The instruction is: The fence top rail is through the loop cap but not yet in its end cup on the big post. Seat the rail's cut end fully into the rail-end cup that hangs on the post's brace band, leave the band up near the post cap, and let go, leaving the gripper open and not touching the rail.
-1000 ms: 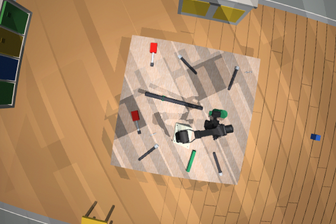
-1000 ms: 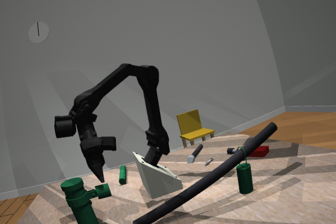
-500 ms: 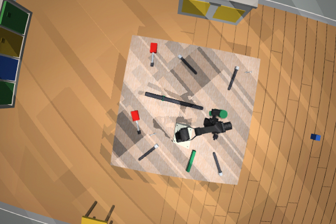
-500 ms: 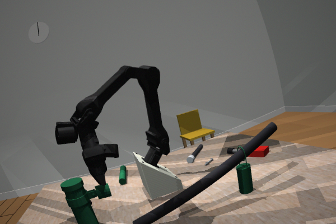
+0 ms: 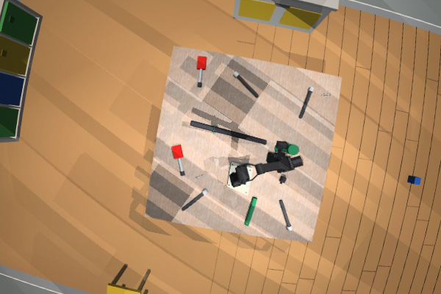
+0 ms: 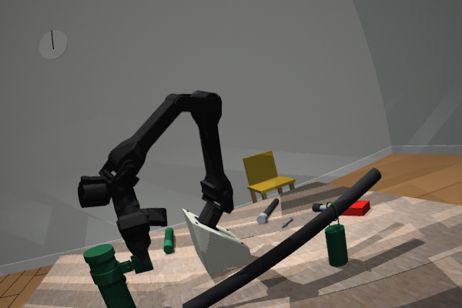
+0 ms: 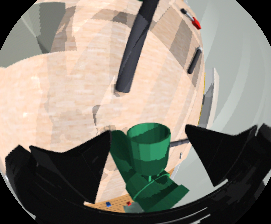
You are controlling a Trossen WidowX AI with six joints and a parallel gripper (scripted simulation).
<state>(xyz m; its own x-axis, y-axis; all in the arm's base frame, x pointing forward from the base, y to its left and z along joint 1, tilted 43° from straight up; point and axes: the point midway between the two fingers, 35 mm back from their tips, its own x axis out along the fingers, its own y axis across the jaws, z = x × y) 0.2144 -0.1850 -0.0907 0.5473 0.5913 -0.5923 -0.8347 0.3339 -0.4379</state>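
The green rail-end cup lies 20 mm to the right of my gripper tip, 10 mm behind it and 10 mm above it. The rest, counted from my gripper tip: green tube (500 mm behind, 120 mm below, 90 mm to the left); then short post (410 mm to the left, 80 mm ahead, 30 mm below).
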